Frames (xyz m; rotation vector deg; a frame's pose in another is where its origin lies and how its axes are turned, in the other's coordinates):
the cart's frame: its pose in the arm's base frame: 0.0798 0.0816 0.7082 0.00 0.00 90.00
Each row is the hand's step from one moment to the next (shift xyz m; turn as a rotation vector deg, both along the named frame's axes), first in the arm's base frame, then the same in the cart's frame.
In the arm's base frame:
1: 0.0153 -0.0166 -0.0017 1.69 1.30 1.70
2: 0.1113 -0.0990 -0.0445 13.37 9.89 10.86
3: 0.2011 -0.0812 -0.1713 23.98 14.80 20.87
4: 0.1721 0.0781 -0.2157 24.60 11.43 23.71
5: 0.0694 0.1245 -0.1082 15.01 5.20 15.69
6: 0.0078 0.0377 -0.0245 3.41 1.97 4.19
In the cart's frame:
1: -0.0166 -0.0153 -0.0017 1.30 -1.69 1.70
2: -0.0990 -0.1113 -0.0445 9.89 -13.37 10.86
3: -0.0812 -0.2011 -0.1713 14.80 -23.98 20.87
4: 0.0781 -0.1721 -0.2157 11.43 -24.60 23.71
5: 0.1245 -0.0694 -0.1082 5.20 -15.01 15.69
6: 0.0377 -0.0078 -0.0245 1.97 -3.41 4.19

